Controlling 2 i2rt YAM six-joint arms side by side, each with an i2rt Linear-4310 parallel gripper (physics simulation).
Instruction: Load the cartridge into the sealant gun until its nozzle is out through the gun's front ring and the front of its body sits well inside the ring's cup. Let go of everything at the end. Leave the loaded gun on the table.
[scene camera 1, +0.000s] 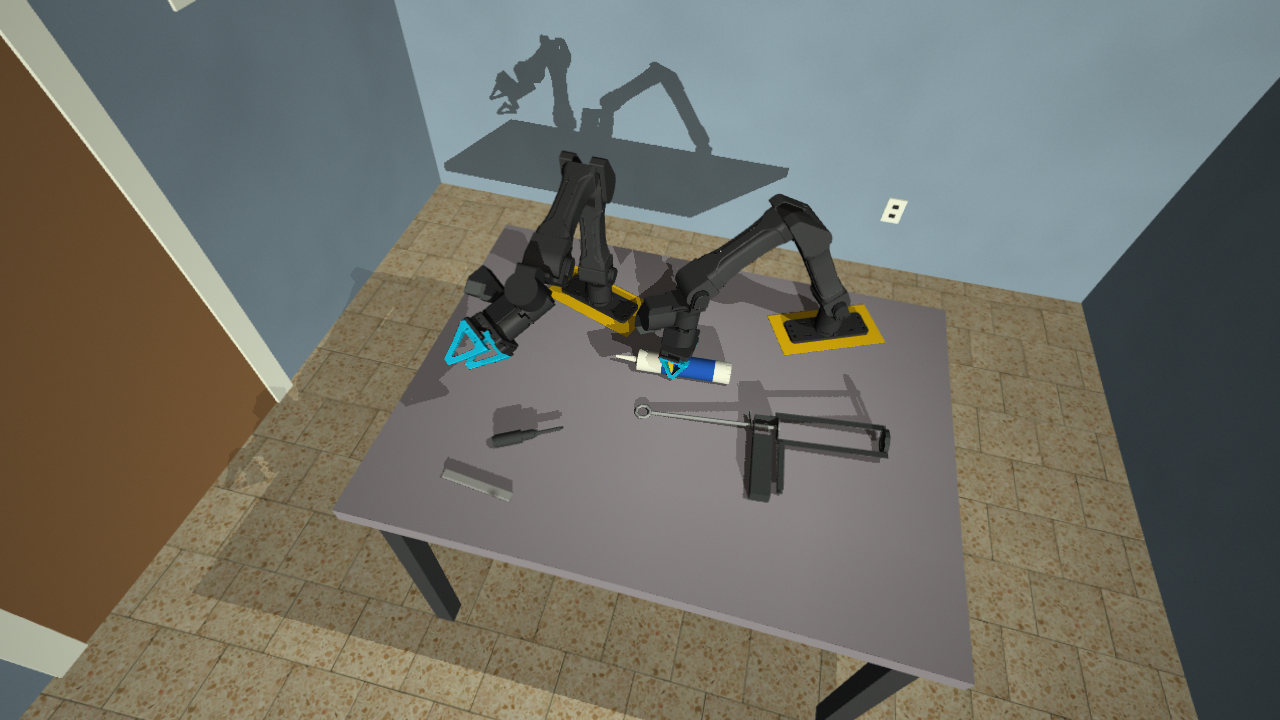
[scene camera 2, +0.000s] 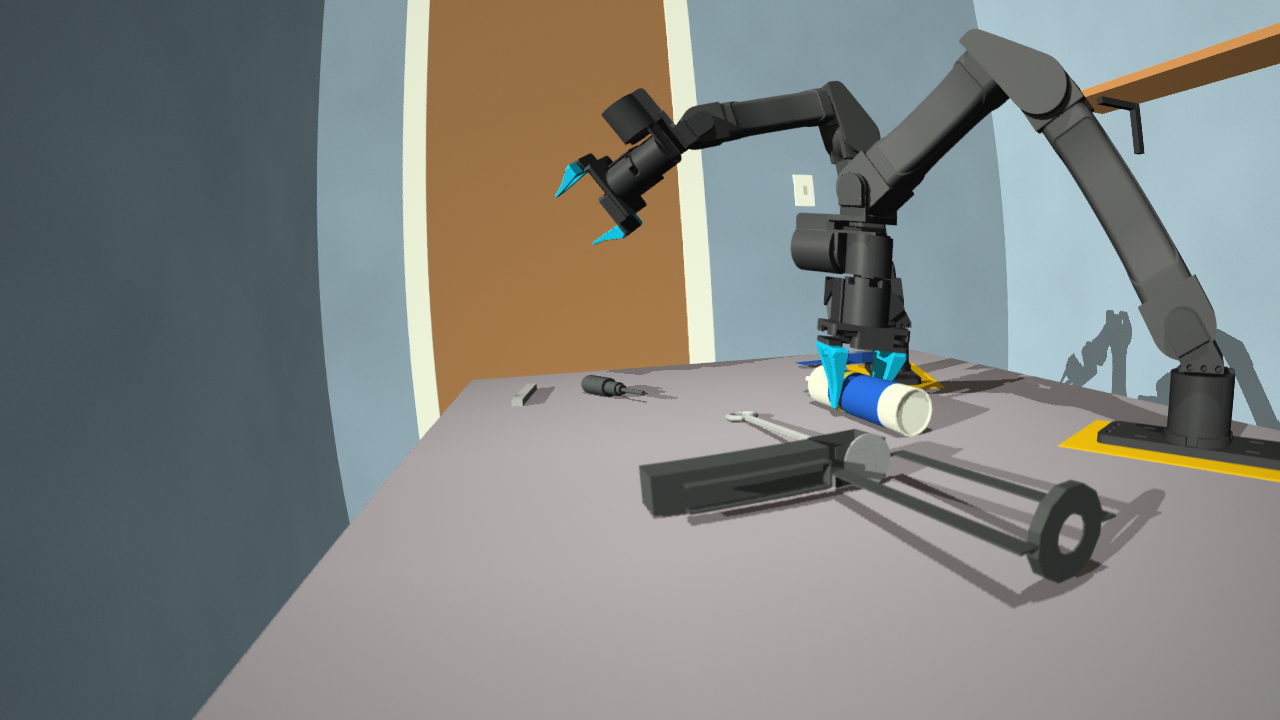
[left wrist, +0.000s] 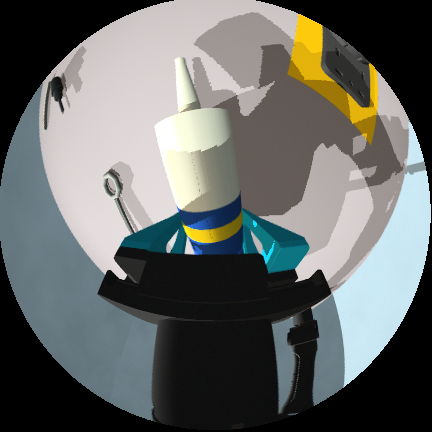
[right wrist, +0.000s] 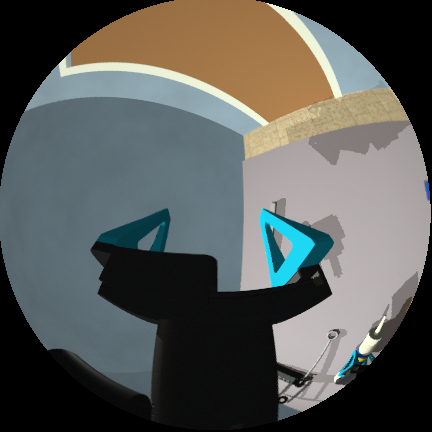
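Where they show: left gripper, fingertip midpoint: (scene camera 1: 674, 370) (scene camera 2: 854, 408) (left wrist: 213, 213); right gripper, fingertip midpoint: (scene camera 1: 457, 364) (scene camera 2: 575, 219) (right wrist: 214, 213); left arm's base, origin of the base link: (scene camera 1: 825, 329) (scene camera 2: 1195, 449); right arm's base, origin of the base link: (scene camera 1: 599, 299).
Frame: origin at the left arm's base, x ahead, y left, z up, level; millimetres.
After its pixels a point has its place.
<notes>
The cartridge (scene camera 1: 700, 368) @[x 105, y -354, z 45 mm] (scene camera 2: 861, 399) @[x 113, y -361, z 30 mm] (left wrist: 197, 170) @[x 48, y -453, z 49 mm] (right wrist: 370, 344), white with a blue and yellow band, lies on its side at table level, nozzle toward the picture's left in scene camera 1. My left gripper (scene camera 1: 673, 368) @[x 73, y -405, z 7 mm] (scene camera 2: 859, 392) @[x 73, y -405, z 7 mm] (left wrist: 213, 213) @[x 73, y -405, z 7 mm] points down and is shut on its banded body. The dark sealant gun (scene camera 1: 761, 461) @[x 353, y -285, z 33 mm] (scene camera 2: 742, 488) @[x 367, y -267, z 14 mm] lies on the table nearer the viewer, its empty frame and front ring (scene camera 1: 883, 440) @[x 339, y -6, z 19 mm] (scene camera 2: 1045, 555) @[x 371, y -16, z 29 mm] to the right, its rod (scene camera 1: 698, 418) @[x 218, y -383, z 15 mm] (left wrist: 124, 216) @[x 186, y -454, z 9 mm] drawn out to the left. My right gripper (scene camera 1: 459, 364) @[x 193, y -853, z 270 mm] (scene camera 2: 575, 220) @[x 193, y -853, z 270 mm] (right wrist: 214, 213) @[x 193, y -853, z 270 mm] is open and empty, raised at the left.
A dark screwdriver (scene camera 1: 514, 437) @[x 207, y -781, z 25 mm] (scene camera 2: 601, 385) @[x 211, y -767, z 18 mm] (left wrist: 56, 89) and a grey bar (scene camera 1: 476, 481) @[x 289, y -863, z 10 mm] (scene camera 2: 524, 394) @[x 307, y -833, z 10 mm] lie on the table's left part. The yellow base plates of the arms stand along the back. A flat blue object (scene camera 2: 841, 360) partly shows behind the left gripper in scene camera 2.
</notes>
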